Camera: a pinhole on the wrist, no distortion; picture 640 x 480 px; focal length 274.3 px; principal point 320.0 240.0 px. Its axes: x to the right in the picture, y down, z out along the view. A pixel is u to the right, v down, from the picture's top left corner.
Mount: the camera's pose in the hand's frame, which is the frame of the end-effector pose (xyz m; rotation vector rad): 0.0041 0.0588 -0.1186 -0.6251 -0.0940 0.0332
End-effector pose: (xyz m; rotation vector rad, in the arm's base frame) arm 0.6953 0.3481 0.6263 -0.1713 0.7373 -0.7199
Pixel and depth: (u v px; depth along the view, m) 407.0 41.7 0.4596
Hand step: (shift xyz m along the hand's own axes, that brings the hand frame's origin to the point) 0.1051 0.0660 0.4581
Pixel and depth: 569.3 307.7 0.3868
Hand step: 0.3158 0.3825 0.1649
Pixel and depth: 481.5 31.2 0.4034
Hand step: 0.2018 0.0591 0.4052
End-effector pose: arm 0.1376 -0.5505 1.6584 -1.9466 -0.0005 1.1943
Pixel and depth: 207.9 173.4 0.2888
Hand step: -0.1414 0.1632 0.1463
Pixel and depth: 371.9 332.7 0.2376
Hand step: 0.0254 0.2650 0.0296
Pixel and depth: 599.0 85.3 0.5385
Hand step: 0.4973 0.1590 0.5364
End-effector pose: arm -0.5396 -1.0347 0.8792 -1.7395 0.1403 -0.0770
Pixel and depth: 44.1 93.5 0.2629
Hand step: -0.2844 0.0825 0.1552
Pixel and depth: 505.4 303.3 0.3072
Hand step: 0.1805 0.3076 0.1039
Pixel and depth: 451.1 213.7 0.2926
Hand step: 0.1147 0.2149 0.1448
